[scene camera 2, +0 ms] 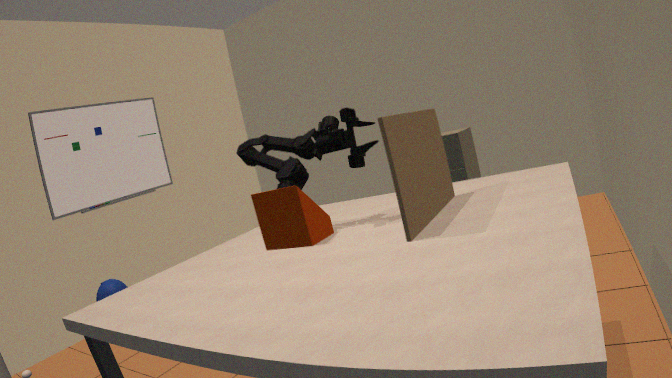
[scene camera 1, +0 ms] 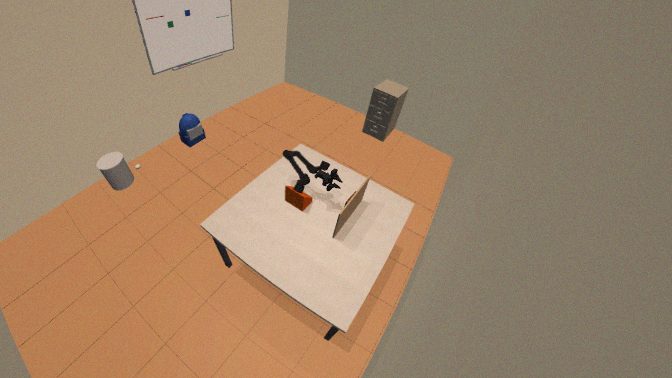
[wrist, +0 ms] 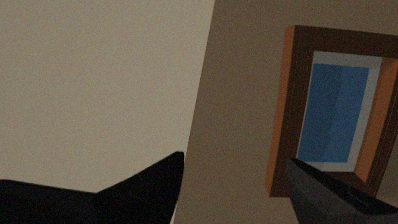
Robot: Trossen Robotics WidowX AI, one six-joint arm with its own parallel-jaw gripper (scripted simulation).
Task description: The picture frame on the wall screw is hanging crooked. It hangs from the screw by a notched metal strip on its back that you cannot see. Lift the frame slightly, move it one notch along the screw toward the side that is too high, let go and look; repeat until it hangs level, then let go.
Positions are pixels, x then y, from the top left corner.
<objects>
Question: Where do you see a wall panel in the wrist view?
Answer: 225, 165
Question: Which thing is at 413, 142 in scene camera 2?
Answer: A wall panel.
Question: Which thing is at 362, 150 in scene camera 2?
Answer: The gripper.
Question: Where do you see a picture frame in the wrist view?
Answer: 329, 111
</objects>
